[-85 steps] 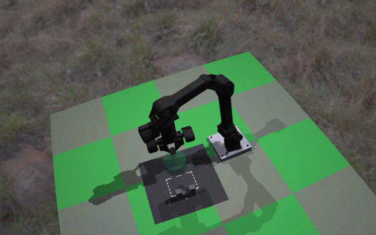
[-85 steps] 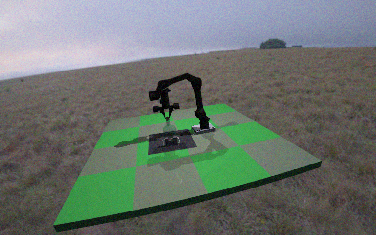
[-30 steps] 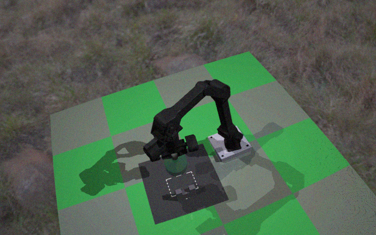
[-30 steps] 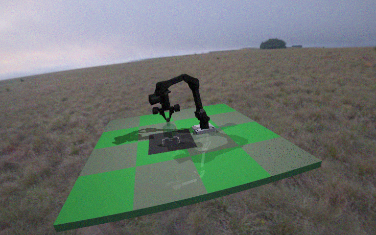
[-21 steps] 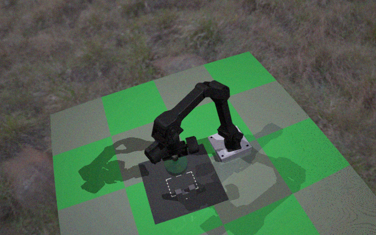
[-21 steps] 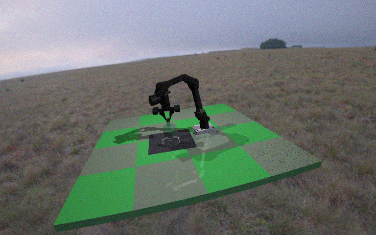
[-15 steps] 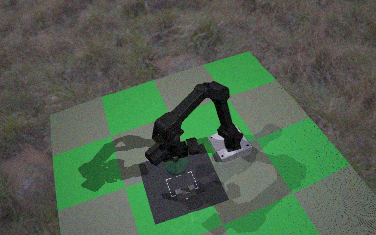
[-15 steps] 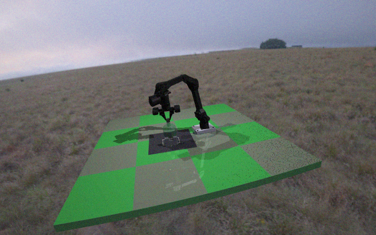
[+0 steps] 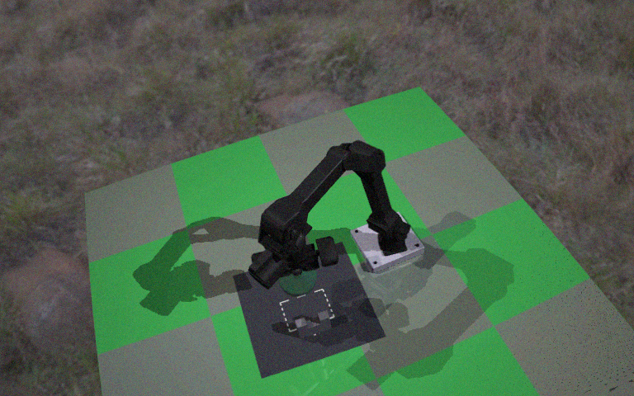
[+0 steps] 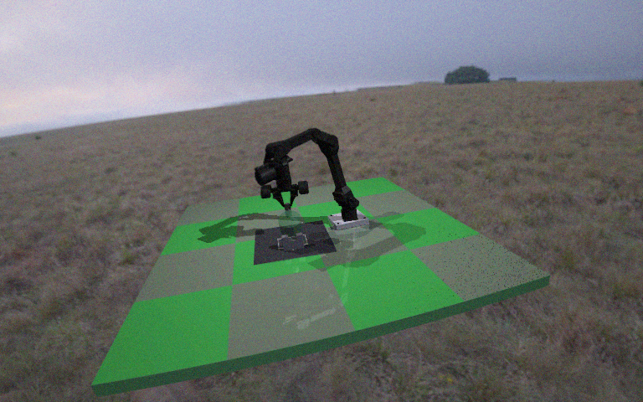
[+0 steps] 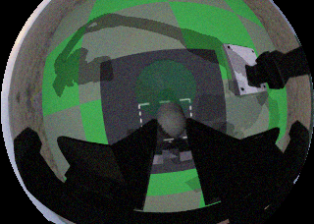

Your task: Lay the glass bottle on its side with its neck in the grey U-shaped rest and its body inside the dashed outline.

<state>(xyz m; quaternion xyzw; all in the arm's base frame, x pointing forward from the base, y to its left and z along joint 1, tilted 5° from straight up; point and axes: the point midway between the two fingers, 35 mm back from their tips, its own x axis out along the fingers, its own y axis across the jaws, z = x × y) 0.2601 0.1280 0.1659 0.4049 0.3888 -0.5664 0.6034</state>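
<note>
Right now my gripper tip is 2 cm to the left of the green glass bottle and 5 cm above it. The rest, counted from my gripper tip: dark mat 1 cm to the left, 15 cm below.
</note>
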